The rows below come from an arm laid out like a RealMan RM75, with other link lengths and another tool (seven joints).
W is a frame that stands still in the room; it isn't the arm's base.
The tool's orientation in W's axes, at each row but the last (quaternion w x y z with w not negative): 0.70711 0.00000 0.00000 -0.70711; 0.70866 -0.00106 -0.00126 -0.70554; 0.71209 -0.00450 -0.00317 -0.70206; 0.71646 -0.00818 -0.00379 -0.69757; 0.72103 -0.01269 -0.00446 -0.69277; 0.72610 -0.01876 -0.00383 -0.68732; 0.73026 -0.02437 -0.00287 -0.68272; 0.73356 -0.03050 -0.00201 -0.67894; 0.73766 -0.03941 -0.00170 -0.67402
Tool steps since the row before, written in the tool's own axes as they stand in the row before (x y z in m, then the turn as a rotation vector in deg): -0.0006 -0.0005 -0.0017 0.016 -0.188 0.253; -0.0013 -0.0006 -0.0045 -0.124 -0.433 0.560; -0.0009 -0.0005 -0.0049 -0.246 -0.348 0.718; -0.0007 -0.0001 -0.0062 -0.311 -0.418 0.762; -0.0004 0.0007 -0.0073 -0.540 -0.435 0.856; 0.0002 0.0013 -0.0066 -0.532 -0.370 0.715; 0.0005 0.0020 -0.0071 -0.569 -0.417 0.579; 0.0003 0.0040 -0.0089 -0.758 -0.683 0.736; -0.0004 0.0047 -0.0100 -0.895 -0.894 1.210
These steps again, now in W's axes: -0.0005 0.0006 -0.0017 -0.188 -0.016 0.253; -0.0006 0.0013 -0.0045 -0.434 0.124 0.559; -0.0005 0.0008 -0.0049 -0.350 0.249 0.716; -0.0002 0.0006 -0.0062 -0.422 0.313 0.759; 0.0006 0.0002 -0.0073 -0.447 0.543 0.848; 0.0012 -0.0003 -0.0066 -0.384 0.534 0.706; 0.0018 -0.0006 -0.0071 -0.438 0.562 0.570; 0.0037 -0.0004 -0.0090 -0.711 0.738 0.730; 0.0041 0.0002 -0.0103 -0.910 0.884 1.206
